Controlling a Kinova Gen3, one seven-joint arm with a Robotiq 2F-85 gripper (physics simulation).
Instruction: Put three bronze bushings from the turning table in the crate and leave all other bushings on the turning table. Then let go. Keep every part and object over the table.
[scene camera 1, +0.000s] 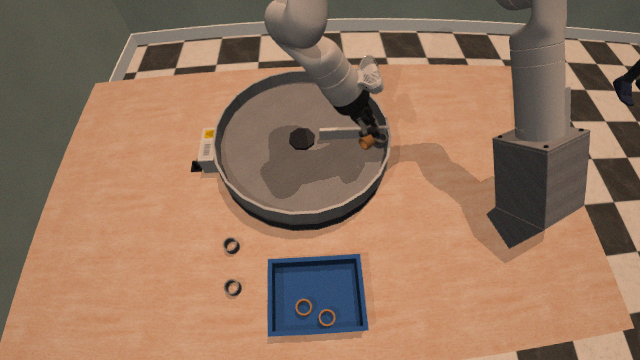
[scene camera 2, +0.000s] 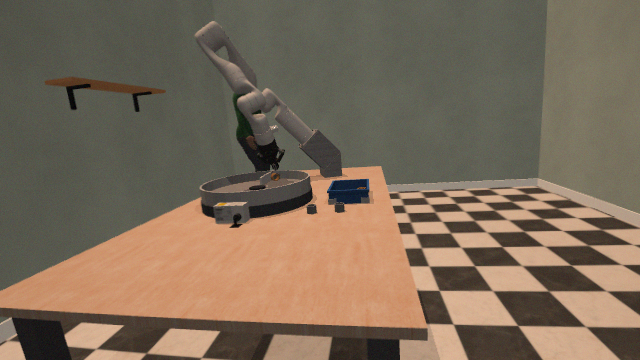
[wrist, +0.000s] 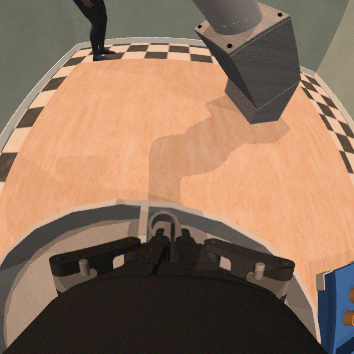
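Where they show: gripper, between the fingertips: (scene camera 1: 377, 134) (scene camera 2: 276, 169) (wrist: 172, 233); arm's base, origin of its link: (scene camera 1: 539, 133) (scene camera 2: 307, 138) (wrist: 236, 19).
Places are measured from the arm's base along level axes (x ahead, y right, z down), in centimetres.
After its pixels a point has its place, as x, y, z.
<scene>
The turning table (scene camera 1: 250, 120) @[61.9, 15.8, 16.0] (scene camera 2: 295, 192) @[58.0, -9.2, 15.7] (wrist: 35, 295) @[41.1, 23.6, 16.1] holds a bronze bushing (scene camera 1: 366, 142) (scene camera 2: 275, 177) lying on its side near the rim. A grey ring-shaped bushing (scene camera 1: 382, 140) @[28.6, 9.3, 16.1] (wrist: 163, 214) @[28.3, 8.6, 13.9] is beside it, close to the wall and partly hidden by the fingers. My gripper (scene camera 1: 374, 131) @[30.8, 7.5, 11.3] (scene camera 2: 274, 166) @[30.8, 7.5, 11.3] (wrist: 172, 233) @[30.8, 7.5, 11.3] is shut and empty, low over the turning table beside these two bushings. The blue crate (scene camera 1: 317, 277) @[44.6, -22.6, 20.8] (scene camera 2: 348, 195) @[53.9, -27.1, 18.3] (wrist: 328, 310) @[42.9, -19.5, 18.4] holds two bronze bushings, one (scene camera 1: 303, 300) @[47.4, -27.6, 18.3] left of the other (scene camera 1: 326, 310) @[42.8, -29.5, 18.3].
A pale bar (scene camera 1: 340, 133) @[39.1, 9.5, 13.6] (wrist: 144, 220) @[29.7, 10.3, 12.1] crosses from near the dark hub (scene camera 1: 302, 139) @[48.2, 9.0, 15.3] to the rim, beside the fingers. Two dark bushings (scene camera 1: 226, 246) @[64.9, -16.0, 20.6] (scene camera 1: 227, 288) @[63.4, -25.3, 20.2] stand on the wooden table left of the crate. A control box (scene camera 1: 206, 150) @[71.6, 6.2, 15.5] (scene camera 2: 227, 212) @[73.8, 8.6, 17.7] adjoins the turning table.
</scene>
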